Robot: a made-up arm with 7 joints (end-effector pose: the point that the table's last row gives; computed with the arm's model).
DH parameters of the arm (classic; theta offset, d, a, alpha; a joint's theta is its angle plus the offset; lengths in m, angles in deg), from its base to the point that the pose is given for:
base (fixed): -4.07 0 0 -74.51
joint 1: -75.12 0.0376 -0.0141 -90
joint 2: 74 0 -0.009 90
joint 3: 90 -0.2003 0.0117 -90
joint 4: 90 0.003 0.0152 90
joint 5: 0 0.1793 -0.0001 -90
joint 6: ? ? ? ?
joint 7: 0 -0.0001 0 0
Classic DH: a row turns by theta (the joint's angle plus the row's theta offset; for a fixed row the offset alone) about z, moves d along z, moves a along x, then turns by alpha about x.
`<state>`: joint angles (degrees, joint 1 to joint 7).
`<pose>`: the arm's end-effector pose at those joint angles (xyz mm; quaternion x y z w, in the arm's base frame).
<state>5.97 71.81 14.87 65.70 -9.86 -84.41 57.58</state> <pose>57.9 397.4 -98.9 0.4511 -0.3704 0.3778 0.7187</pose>
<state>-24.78 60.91 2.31 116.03 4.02 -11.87 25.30</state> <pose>-11.8 387.6 -200.0 0.4440 0.5424 0.4952 0.5133</pose>
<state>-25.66 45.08 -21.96 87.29 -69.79 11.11 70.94</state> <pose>96.2 326.7 -289.9 0.2148 0.4519 0.7900 0.3543</pose>
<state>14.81 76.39 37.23 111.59 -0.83 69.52 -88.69</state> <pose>-165.4 370.2 -71.7 -0.6249 0.4462 0.4687 0.4367</pose>
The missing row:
joint 6: -90 0 0.0361 90
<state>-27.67 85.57 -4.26 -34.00 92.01 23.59 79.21</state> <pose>207.9 108.1 43.0 -0.4661 0.8382 -0.2599 0.1126</pose>
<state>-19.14 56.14 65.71 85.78 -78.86 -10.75 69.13</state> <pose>48.4 394.7 -216.6 -0.4832 0.0994 0.8681 0.0541</pose>
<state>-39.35 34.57 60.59 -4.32 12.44 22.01 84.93</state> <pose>180.2 304.7 -7.6 -0.0053 -0.2076 0.9412 0.2664</pose>
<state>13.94 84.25 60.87 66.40 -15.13 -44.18 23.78</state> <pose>37.8 435.4 44.9 0.4964 -0.2208 0.5681 0.6181</pose>
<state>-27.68 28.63 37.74 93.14 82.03 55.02 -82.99</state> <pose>72.2 243.3 -342.2 -0.2198 0.9298 -0.0970 0.2789</pose>
